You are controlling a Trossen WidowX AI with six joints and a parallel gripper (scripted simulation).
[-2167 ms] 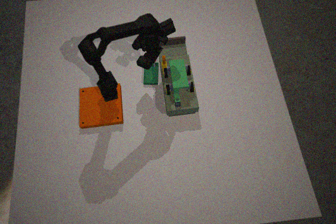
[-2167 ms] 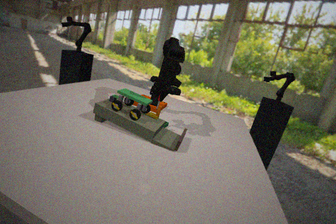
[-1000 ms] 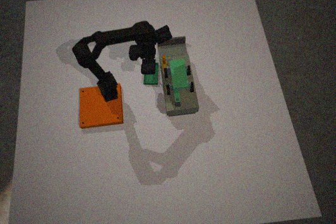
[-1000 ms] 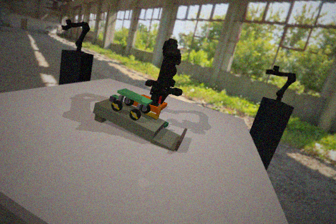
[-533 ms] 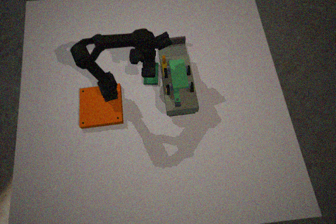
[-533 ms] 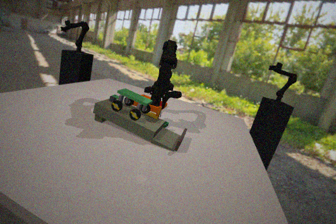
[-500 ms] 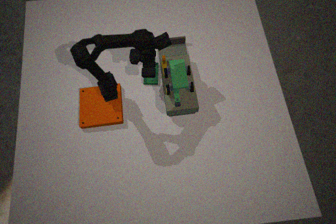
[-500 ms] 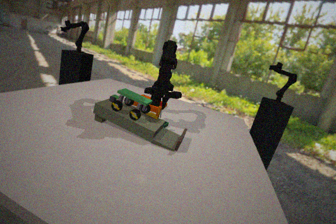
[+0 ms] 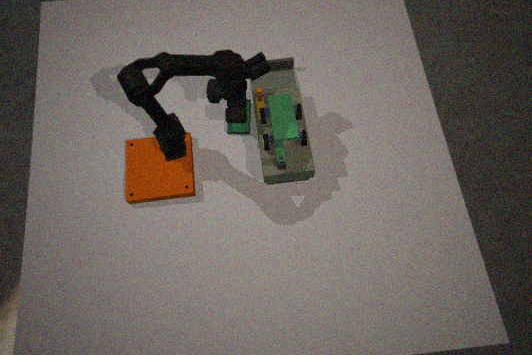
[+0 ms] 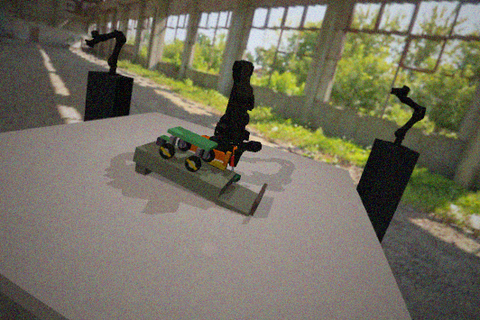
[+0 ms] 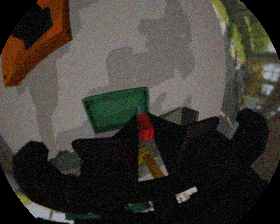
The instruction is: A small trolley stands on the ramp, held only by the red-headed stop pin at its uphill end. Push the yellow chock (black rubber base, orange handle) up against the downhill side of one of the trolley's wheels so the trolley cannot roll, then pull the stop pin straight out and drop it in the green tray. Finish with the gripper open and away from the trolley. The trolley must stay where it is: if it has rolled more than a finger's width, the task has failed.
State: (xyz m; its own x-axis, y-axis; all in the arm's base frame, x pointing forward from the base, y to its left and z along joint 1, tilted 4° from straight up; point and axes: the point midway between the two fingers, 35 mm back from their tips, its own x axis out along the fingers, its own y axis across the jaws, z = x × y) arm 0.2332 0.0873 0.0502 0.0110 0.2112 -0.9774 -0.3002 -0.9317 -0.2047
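Now: gripper tip 10 mm past the green tray, 30 mm to the left of it and 60 mm above it. Also, from my gripper tip: red-headed stop pin (right at my gripper tip); yellow chock (60 mm ahead, 40 mm to the right, 30 mm above); grey-green ramp (100 mm ahead, 140 mm to the right, 10 mm below).
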